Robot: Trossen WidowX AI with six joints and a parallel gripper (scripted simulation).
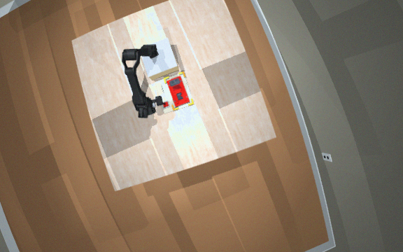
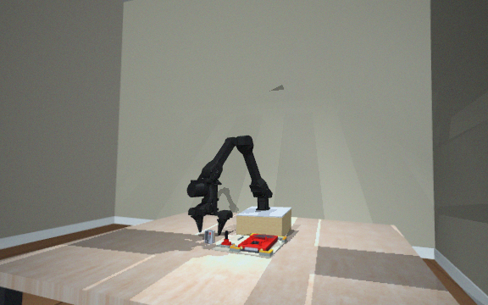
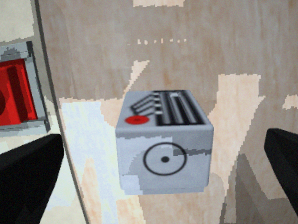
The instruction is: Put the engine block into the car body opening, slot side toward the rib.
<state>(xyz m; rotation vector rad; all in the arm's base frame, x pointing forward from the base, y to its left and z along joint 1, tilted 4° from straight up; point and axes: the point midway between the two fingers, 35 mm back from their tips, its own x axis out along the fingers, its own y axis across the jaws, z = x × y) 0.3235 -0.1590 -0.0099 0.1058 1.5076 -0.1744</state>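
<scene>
Right now the grey engine block is 10 mm behind my gripper tip and 10 mm below it. Round my gripper tip: black upright pin (30 mm ahead, 90 mm to the left).
</scene>
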